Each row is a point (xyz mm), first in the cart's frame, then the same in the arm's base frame.
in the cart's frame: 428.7 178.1 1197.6
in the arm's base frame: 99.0 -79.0 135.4
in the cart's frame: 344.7 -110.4 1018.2
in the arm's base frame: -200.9 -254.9 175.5
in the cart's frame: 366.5 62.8 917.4
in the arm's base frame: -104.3 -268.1 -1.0
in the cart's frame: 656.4 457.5 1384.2
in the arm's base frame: 495.7 5.3 150.4
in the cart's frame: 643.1 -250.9 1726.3
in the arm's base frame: 132.5 -36.0 847.1
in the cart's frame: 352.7 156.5 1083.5
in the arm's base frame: -2.8 -113.5 47.7
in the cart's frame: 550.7 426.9 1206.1
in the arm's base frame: 347.8 -55.6 15.4
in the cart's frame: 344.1 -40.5 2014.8
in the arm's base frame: 147.2 428.4 815.8
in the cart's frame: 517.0 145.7 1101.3
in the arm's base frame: 110.5 -212.0 117.5
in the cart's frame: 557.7 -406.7 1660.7
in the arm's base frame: -47.9 -84.5 878.0
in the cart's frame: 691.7 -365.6 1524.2
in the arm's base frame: 30.8 -244.9 798.2
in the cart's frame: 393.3 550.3 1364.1
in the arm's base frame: 365.6 197.9 -5.2
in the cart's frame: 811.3 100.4 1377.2
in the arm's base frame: 371.1 -237.9 427.7
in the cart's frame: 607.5 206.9 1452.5
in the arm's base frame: 320.3 -15.5 347.0
